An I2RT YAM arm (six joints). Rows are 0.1 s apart.
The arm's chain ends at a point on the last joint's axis. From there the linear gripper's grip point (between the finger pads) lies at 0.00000 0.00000 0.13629 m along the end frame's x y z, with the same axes.
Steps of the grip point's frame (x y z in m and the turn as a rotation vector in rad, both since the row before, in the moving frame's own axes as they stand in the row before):
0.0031, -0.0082, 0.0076, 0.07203, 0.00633, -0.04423
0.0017, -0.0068, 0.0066, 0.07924, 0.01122, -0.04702
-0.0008, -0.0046, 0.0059, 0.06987, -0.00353, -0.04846
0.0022, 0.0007, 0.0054, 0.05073, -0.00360, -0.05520
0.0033, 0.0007, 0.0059, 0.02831, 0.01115, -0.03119
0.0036, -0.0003, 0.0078, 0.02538, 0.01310, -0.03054
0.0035, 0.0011, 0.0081, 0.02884, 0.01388, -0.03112
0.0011, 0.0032, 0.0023, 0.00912, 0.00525, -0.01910
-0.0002, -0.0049, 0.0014, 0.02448, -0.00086, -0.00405
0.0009, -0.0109, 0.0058, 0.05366, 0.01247, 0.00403
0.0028, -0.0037, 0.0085, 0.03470, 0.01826, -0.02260
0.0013, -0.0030, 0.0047, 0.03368, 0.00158, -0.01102
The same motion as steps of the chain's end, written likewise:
0.0025, 0.0016, 0.0080, 0.07203, 0.00633, -0.04423
0.0004, 0.0040, 0.0070, 0.07924, 0.01122, -0.04702
-0.0001, 0.0049, 0.0062, 0.06987, -0.00353, -0.04846
0.0029, 0.0076, 0.0056, 0.05073, -0.00360, -0.05520
0.0018, 0.0046, 0.0060, 0.02831, 0.01115, -0.03119
0.0019, 0.0032, 0.0079, 0.02538, 0.01310, -0.03054
0.0017, 0.0051, 0.0082, 0.02884, 0.01388, -0.03112
0.0004, 0.0044, 0.0023, 0.00912, 0.00525, -0.01910
-0.0001, -0.0016, 0.0014, 0.02448, -0.00086, -0.00405
-0.0008, -0.0036, 0.0060, 0.05366, 0.01247, 0.00403
0.0004, 0.0011, 0.0086, 0.03470, 0.01826, -0.02260
0.0011, 0.0016, 0.0048, 0.03368, 0.00158, -0.01102

